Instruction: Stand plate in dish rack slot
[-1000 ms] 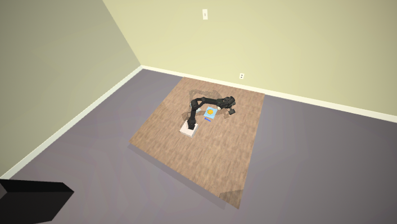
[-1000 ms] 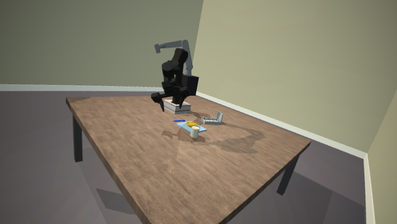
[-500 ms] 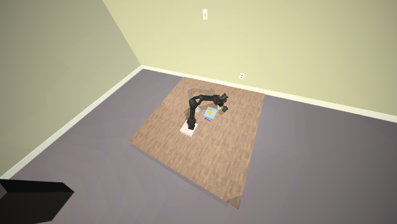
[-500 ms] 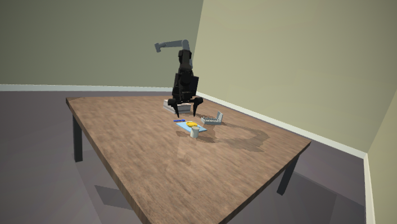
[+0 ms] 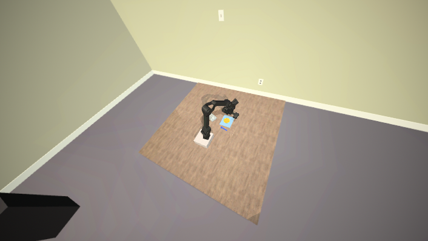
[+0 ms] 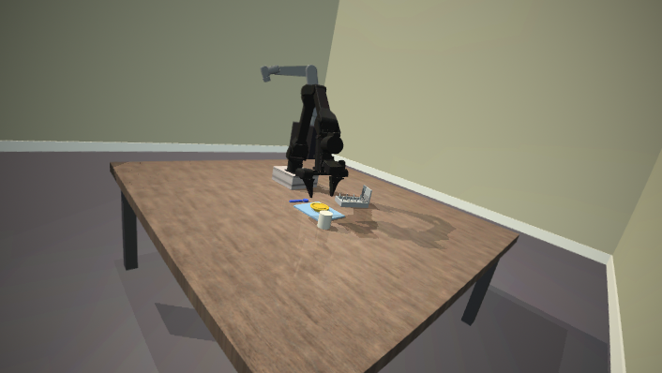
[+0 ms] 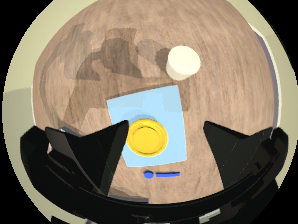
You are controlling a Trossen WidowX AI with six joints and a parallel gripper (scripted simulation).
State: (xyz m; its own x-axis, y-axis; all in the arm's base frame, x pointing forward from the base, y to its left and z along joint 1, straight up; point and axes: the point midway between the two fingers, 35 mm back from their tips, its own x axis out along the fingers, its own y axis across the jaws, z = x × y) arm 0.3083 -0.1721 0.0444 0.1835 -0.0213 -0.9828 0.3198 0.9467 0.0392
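Right now my gripper tip is 30 mm past the yellow plate, 40 mm to the right of it and 60 mm above it. The rest, counted from my gripper tip: light blue mat 30 mm behind, 40 mm to the left, 70 mm below; blue utensil 140 mm behind, 50 mm to the left, 70 mm below; cream cup 70 mm ahead, 50 mm to the right, 50 mm below.
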